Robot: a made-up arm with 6 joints. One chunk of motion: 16 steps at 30 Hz.
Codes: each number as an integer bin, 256 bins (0 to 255) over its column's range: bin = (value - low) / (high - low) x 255, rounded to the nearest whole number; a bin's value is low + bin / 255 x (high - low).
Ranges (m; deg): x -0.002..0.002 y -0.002..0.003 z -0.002..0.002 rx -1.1..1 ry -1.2..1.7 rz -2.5..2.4
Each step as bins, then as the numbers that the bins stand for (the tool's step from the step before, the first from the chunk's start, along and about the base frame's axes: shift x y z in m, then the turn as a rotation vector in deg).
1 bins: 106 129 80 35 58 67
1 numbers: -0.00034 0.00053 -0.00075 -0.812 -0.540 -1.213
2 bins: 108 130 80 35 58 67
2 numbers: -0.00031 0.00055 -0.00075 -0.812 -0.540 -1.213
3 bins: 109 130 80 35 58 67
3 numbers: -0.00029 0.00055 -0.00075 -0.812 -0.540 -1.213
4 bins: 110 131 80 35 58 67
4 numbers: -0.00027 0.00057 -0.00075 -0.812 -0.540 -1.213
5 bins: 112 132 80 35 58 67
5 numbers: -0.00024 0.00059 -0.00075 -0.812 -0.540 -1.213
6 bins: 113 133 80 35 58 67
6 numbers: -0.00023 0.00061 -0.00075 -0.812 -0.540 -1.213
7 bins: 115 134 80 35 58 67
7 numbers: -0.00020 0.00063 -0.00075 -0.812 -0.540 -1.213
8 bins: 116 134 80 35 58 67
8 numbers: -0.00018 0.00063 -0.00075 -0.812 -0.540 -1.213
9 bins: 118 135 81 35 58 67
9 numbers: -0.00015 0.00065 -0.00073 -0.812 -0.540 -1.213
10 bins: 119 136 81 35 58 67
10 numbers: -0.00013 0.00067 -0.00073 -0.812 -0.540 -1.213
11 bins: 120 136 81 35 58 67
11 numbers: -0.00012 0.00067 -0.00073 -0.812 -0.540 -1.213
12 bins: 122 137 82 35 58 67
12 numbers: -0.00009 0.00069 -0.00071 -0.812 -0.540 -1.213
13 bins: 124 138 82 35 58 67
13 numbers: -0.00005 0.00071 -0.00071 -0.812 -0.540 -1.213
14 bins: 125 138 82 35 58 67
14 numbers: -0.00004 0.00071 -0.00071 -0.812 -0.540 -1.213
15 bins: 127 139 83 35 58 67
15 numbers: -0.00001 0.00073 -0.00070 -0.812 -0.540 -1.213
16 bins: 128 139 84 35 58 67
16 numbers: 0.00001 0.00073 -0.00068 -0.812 -0.540 -1.213
